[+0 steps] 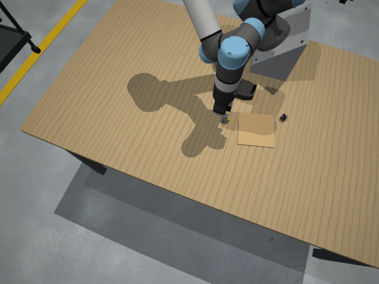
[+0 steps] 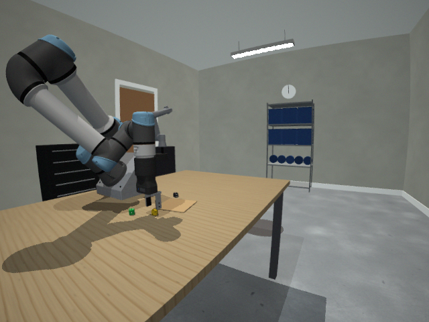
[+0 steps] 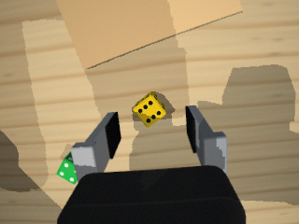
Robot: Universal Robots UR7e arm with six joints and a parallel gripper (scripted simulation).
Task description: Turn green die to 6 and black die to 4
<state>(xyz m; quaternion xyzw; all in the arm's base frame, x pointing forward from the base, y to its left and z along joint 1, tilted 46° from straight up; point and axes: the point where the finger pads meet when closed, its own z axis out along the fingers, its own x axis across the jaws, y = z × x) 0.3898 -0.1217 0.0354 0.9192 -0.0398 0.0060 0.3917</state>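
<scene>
Right now my hand is 40 mm above the yellow die and 10 mm to the right of it. The rest, counted from my hand: green die 80 mm behind, 40 mm to the right, 40 mm below; black die 230 mm to the left, 80 mm behind, 40 mm below; tan mat 130 mm to the left, 50 mm below.
</scene>
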